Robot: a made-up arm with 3 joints.
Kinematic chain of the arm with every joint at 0, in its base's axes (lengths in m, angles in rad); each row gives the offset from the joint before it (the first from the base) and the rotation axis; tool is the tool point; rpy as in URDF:
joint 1: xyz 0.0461 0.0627 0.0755 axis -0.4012 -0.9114 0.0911
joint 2: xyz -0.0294 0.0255 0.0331 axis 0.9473 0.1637 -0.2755
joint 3: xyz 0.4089 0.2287 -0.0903 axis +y
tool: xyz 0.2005 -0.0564 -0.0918 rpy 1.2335 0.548 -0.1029
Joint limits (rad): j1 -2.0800..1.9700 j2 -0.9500..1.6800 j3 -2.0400..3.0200
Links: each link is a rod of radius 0.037 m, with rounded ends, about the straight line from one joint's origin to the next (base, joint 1, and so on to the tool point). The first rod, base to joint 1, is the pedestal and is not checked.
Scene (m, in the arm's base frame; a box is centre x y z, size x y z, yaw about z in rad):
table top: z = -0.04
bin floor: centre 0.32 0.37 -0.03 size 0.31 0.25 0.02 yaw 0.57
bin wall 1: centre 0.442 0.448 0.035 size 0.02 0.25 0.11 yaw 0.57
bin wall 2: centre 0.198 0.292 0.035 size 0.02 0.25 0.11 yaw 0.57
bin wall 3: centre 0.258 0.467 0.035 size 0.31 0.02 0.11 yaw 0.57
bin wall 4: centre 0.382 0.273 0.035 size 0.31 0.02 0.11 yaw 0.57
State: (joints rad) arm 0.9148 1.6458 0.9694
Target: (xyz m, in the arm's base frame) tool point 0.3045 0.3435 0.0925
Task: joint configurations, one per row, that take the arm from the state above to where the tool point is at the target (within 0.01 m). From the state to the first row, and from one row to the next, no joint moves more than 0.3 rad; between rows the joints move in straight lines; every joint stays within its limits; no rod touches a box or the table.
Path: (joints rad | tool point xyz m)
1: 0.9236 1.4043 1.2066 | 0.3713 0.4272 0.2461
2: 0.9325 1.1628 1.4437 | 0.3488 0.4139 0.1825
3: 0.9413 0.9212 1.6809 | 0.3274 0.3834 0.1294
4: 0.9501 0.6797 1.9180 | 0.3045 0.3435 0.0925

